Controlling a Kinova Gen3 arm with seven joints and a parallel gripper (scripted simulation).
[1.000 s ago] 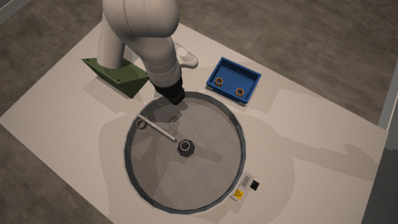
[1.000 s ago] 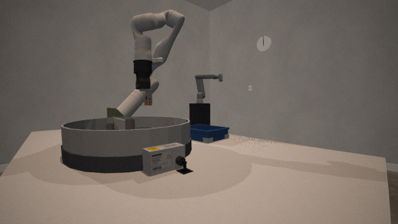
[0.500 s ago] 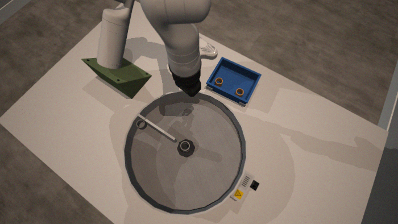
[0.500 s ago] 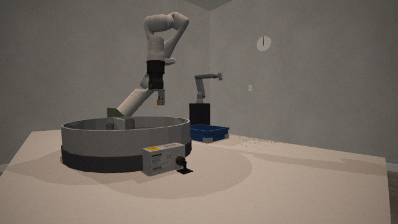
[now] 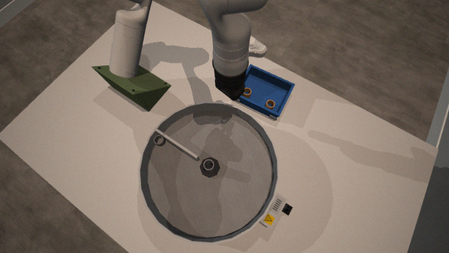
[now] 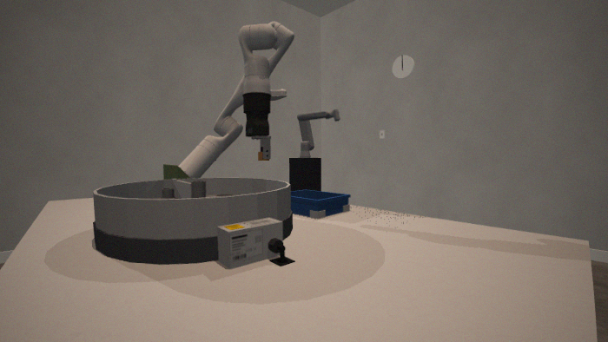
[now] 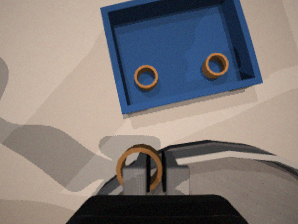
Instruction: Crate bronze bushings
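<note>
The blue crate is 30 mm ahead of my hand, 140 mm to the left of it and 150 mm below it. The rest, counted from my hand: round turning table 80 mm ahead, 210 mm to the right, 120 mm below.
</note>
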